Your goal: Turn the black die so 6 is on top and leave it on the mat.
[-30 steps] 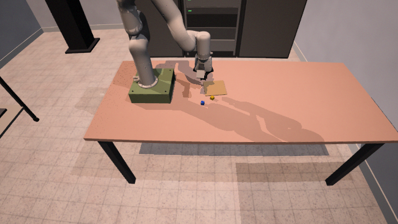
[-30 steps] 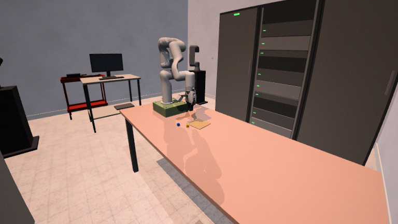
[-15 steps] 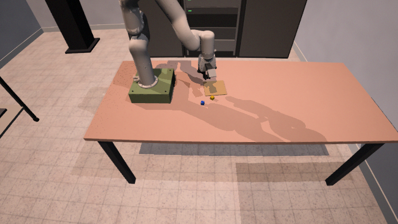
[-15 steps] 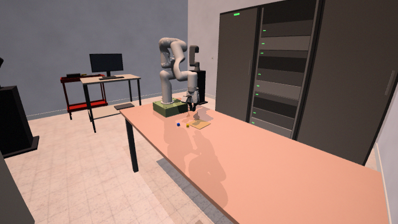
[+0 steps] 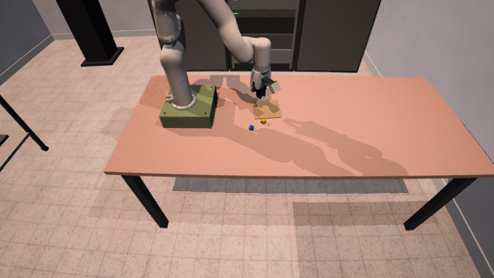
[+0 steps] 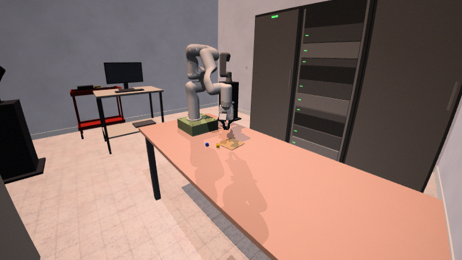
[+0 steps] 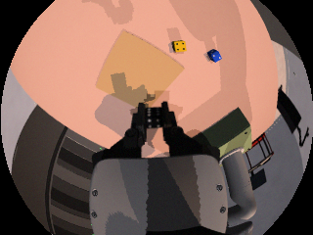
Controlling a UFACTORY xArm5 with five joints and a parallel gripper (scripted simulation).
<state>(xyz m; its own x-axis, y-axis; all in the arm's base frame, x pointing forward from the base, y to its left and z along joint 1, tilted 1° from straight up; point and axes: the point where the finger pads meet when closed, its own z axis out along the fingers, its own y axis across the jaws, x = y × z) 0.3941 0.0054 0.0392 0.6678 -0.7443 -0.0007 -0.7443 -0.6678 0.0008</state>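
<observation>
Now: the tan mat 30 mm ahead of my hand, 20 mm to the left of it and 120 mm below it. The rest, counted from my hand: blue die 50 mm behind, 130 mm to the right, 110 mm below; then yellow die 10 mm ahead, 90 mm to the right, 110 mm below; then black die 10 mm below.
</observation>
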